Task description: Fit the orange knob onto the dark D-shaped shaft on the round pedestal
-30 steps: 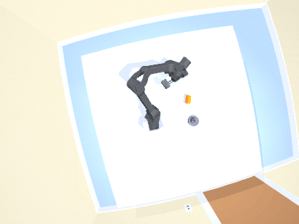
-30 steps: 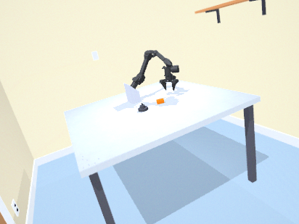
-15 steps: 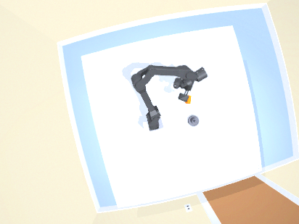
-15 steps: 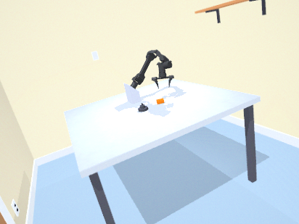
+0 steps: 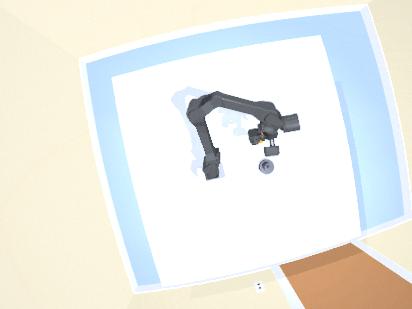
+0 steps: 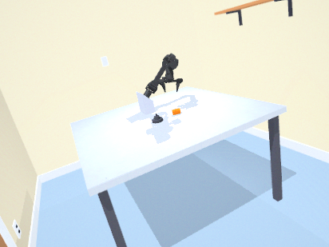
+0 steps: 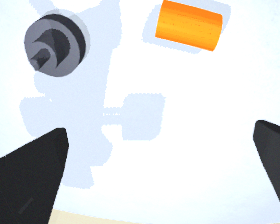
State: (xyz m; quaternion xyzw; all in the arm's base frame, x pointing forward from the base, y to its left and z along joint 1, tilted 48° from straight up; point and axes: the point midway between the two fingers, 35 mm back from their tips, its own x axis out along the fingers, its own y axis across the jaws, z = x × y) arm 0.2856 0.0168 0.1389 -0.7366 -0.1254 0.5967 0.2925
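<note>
Right now my gripper tip is 10 mm to the right of the orange knob and 160 mm above it. From my gripper tip the other things lie so: pedestal (10 mm ahead, 160 mm to the right, 150 mm below).
</note>
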